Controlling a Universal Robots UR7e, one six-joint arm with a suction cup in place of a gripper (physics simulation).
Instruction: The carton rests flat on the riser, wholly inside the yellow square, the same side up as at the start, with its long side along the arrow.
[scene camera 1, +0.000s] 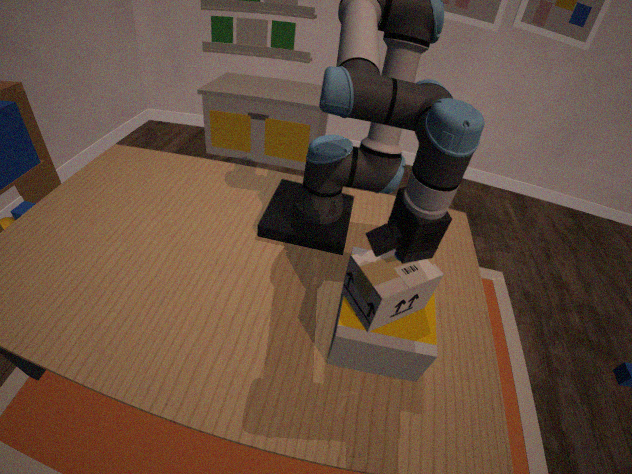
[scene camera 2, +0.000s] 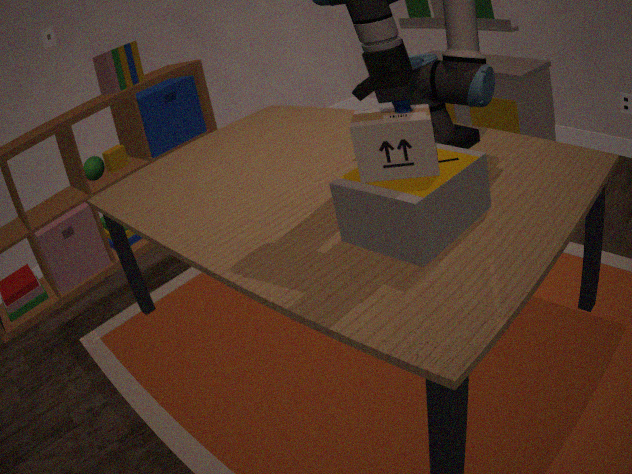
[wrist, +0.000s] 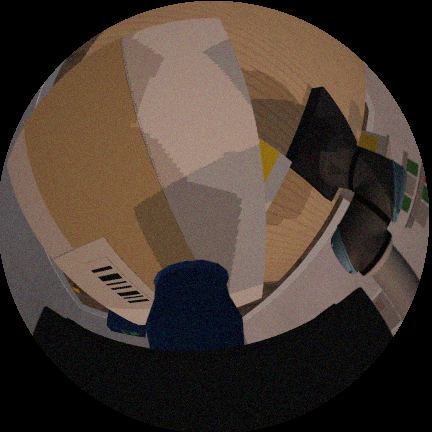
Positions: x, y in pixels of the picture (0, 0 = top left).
carton: scene camera 1 380, 290; scene camera 2; wrist
same spot on carton: (wrist: 147, 155) = (scene camera 2: 375, 112)
